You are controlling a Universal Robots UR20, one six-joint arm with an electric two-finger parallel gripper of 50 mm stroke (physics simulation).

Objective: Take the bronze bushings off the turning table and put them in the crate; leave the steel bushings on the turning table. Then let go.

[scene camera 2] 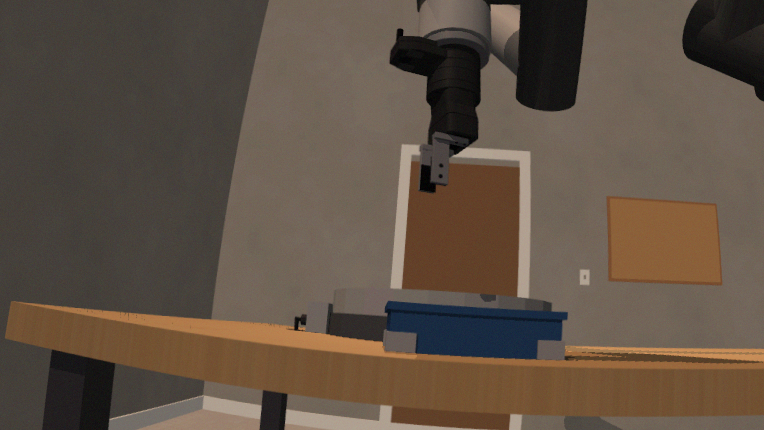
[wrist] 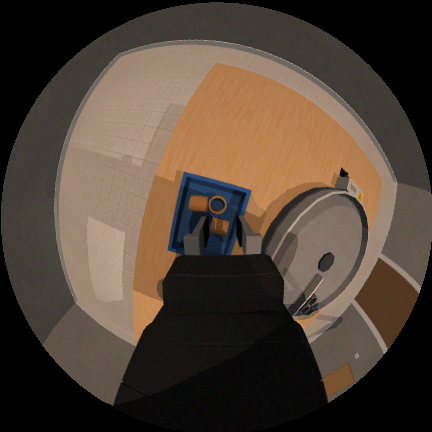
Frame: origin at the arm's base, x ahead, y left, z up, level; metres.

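Where they show: gripper, fingertip midpoint: [scene camera 2: 432,188] [wrist: 222,225].
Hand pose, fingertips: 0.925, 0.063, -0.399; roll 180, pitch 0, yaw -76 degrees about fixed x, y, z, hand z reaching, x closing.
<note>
Things, the pixels of their top centre, and the offset from my fingertips, as dx, dy, dz. "*": a spot on its surface instead.
- blue crate at its top centre: [scene camera 2: 466,310] [wrist: 205,222] -0.046, +0.026, -0.151
- dark hub at its top centre: [wrist: 326,262] -0.089, -0.340, -0.140
- grey block at a spot on its surface: [scene camera 2: 319,317] [wrist: 341,183] * +0.144, -0.330, -0.172
My gripper [scene camera 2: 433,188] [wrist: 222,225] is open and empty, high above the blue crate [scene camera 2: 475,332] [wrist: 215,181]. In the wrist view three bronze bushings are in the crate: one [wrist: 198,203] lies on its side, one [wrist: 218,197] stands upright beside it, and another [wrist: 219,227] shows between the fingers, its pose hard to tell. The crate's near part is hidden by the gripper. The grey turning table [scene camera 2: 363,300] [wrist: 325,220] is right of the crate in the wrist view. Small dark ring shapes [wrist: 309,305], likely steel bushings, sit near its lower edge. No bronze bushing shows on its visible part.
A light bar [wrist: 308,295] crosses the turning table near the dark rings. A dark hub [wrist: 326,262] is at its middle. A grey block [scene camera 2: 319,317] [wrist: 343,182] with a black knob stands at its side. Grey corner brackets [scene camera 2: 399,341] hold the crate on the wooden table [scene camera 2: 267,363] [wrist: 250,115].
</note>
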